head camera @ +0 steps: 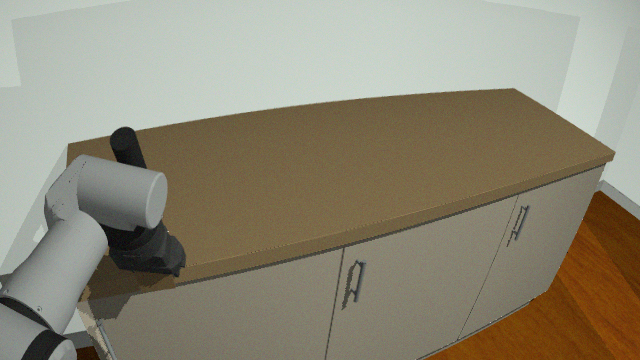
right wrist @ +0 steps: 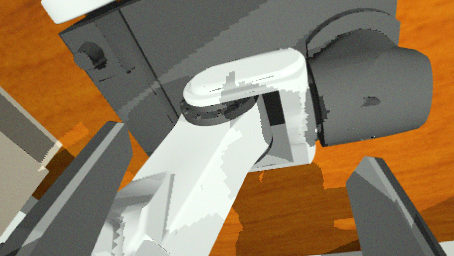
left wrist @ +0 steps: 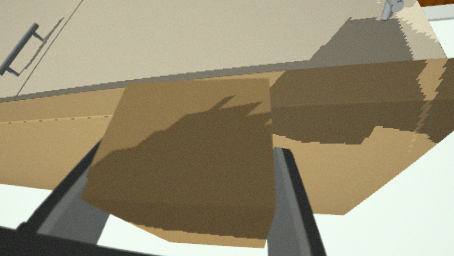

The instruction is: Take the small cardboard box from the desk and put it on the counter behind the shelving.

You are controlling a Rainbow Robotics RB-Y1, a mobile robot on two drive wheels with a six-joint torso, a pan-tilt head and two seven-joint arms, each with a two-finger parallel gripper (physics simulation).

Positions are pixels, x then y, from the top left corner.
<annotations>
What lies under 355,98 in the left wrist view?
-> A counter.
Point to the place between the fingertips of my right gripper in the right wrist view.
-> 243,154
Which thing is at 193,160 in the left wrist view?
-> A small cardboard box.
</annotations>
